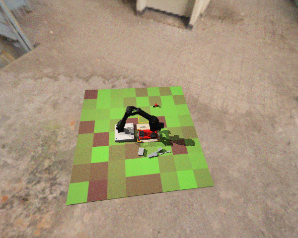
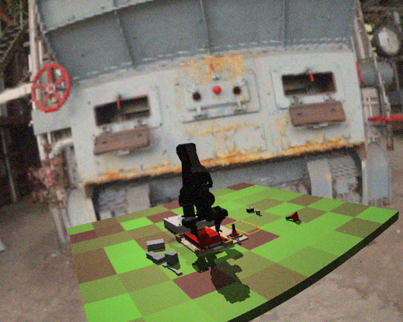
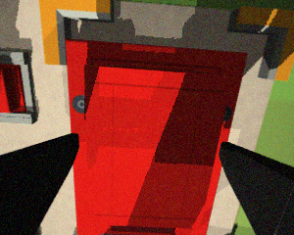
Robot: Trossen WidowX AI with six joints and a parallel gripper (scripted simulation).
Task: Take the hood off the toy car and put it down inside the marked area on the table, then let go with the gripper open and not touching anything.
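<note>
Now: the grey mount 11 cm to the left of my gripper tip and 4 cm ahead of it. Round my gripper tip: hood (1 cm above).
</note>
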